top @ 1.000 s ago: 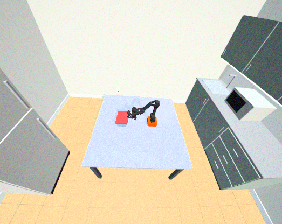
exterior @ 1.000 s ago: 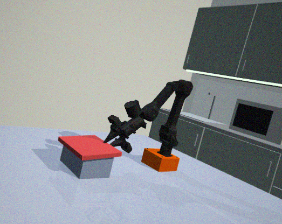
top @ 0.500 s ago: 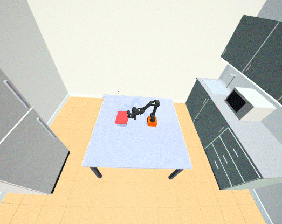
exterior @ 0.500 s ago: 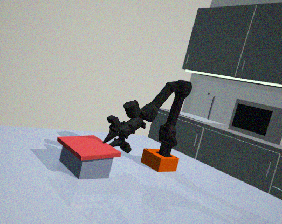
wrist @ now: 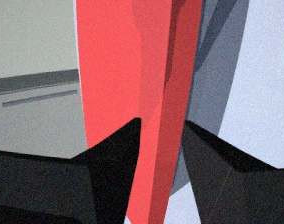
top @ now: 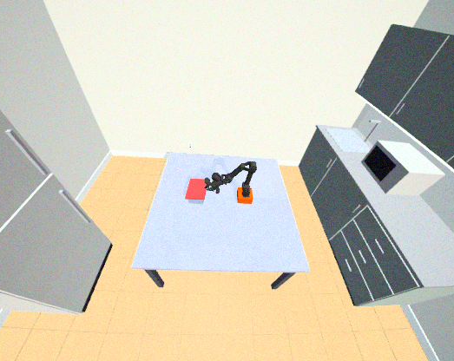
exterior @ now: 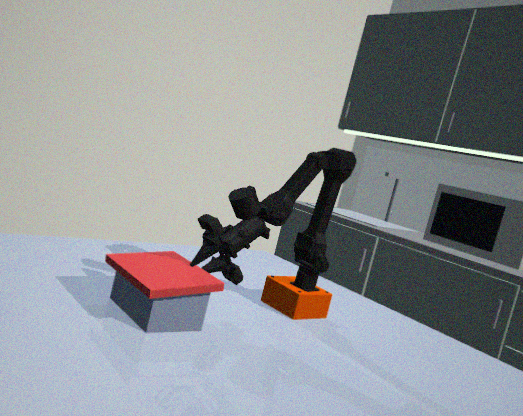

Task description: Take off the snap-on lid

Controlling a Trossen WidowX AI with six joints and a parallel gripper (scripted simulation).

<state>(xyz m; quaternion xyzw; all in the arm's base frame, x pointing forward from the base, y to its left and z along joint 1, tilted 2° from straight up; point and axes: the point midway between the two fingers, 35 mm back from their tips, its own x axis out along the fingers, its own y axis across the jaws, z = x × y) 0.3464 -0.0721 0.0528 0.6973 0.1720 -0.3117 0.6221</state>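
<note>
My gripper tip is 70 mm short of the red lid and 20 mm to the left of it. Also, from my gripper tip: grey storage box 70 mm ahead, 20 mm to the right, 60 mm below.
</note>
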